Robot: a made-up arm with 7 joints. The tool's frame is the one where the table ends. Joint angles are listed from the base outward.
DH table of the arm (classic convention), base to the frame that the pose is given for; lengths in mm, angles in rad. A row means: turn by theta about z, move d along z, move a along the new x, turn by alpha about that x. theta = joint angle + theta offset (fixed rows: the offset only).
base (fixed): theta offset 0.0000, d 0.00, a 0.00, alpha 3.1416
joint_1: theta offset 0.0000, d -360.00, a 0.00, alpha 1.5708
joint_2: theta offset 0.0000, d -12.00, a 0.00, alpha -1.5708
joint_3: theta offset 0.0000, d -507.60, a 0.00, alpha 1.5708
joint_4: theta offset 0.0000, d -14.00, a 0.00, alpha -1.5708
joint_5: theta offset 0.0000, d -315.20, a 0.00, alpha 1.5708
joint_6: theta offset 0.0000, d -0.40, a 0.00, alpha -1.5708
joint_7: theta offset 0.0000, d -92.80, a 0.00, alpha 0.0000
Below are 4 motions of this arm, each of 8 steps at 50 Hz.
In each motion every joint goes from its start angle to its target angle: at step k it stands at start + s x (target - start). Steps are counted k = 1, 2, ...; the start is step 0. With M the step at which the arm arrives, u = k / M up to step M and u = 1 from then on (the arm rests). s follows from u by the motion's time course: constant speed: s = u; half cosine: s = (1 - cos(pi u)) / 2; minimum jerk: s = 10 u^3 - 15 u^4 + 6 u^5.
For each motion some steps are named. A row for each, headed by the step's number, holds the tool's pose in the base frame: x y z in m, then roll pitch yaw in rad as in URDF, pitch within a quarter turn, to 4 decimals.
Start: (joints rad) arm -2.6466 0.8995 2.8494 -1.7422 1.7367 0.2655 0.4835
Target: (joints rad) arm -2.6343 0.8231 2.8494 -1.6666 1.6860 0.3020 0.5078
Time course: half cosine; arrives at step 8
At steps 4, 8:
4: -0.5795 0.1564 0.3709 -0.7433 -0.0435 -1.2016
8: -0.5894 0.1636 0.4032 -0.8122 -0.0088 -1.2144

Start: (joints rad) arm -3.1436 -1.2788 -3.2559 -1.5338 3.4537 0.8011 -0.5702
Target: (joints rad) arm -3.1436 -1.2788 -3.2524 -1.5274 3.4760 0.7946 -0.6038
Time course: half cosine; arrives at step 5
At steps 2, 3, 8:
2: 0.3306 -0.0232 0.8567 -2.6148 0.9179 -2.6754
3: 0.3315 -0.0224 0.8573 -2.6083 0.9090 -2.6711
8: 0.3325 -0.0216 0.8579 -2.6013 0.8990 -2.6666

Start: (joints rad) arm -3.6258 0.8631 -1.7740 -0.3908 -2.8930 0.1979 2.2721
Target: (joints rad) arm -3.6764 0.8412 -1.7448 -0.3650 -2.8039 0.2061 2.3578
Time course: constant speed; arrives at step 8
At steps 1, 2, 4, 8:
1: -0.6941 -0.1704 0.8998 -2.5766 -0.9369 -0.8591
2: -0.6909 -0.1747 0.9028 -2.5592 -0.9189 -0.8791
4: -0.6846 -0.1834 0.9088 -2.5279 -0.8823 -0.9160
8: -0.6715 -0.2004 0.9207 -2.4783 -0.8071 -0.9795

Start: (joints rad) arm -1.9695 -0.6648 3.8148 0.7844 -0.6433 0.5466 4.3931
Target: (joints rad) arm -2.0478 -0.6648 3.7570 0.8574 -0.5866 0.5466 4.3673
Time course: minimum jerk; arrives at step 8
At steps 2, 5, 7, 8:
2: 0.1092 -0.6765 0.8009 -1.1942 -0.5336 -0.1300
5: 0.1441 -0.6721 0.7800 -1.1317 -0.5321 -0.1137
7: 0.1588 -0.6694 0.7712 -1.1057 -0.5303 -0.1063
8: 0.1597 -0.6692 0.7707 -1.1041 -0.5302 -0.1058

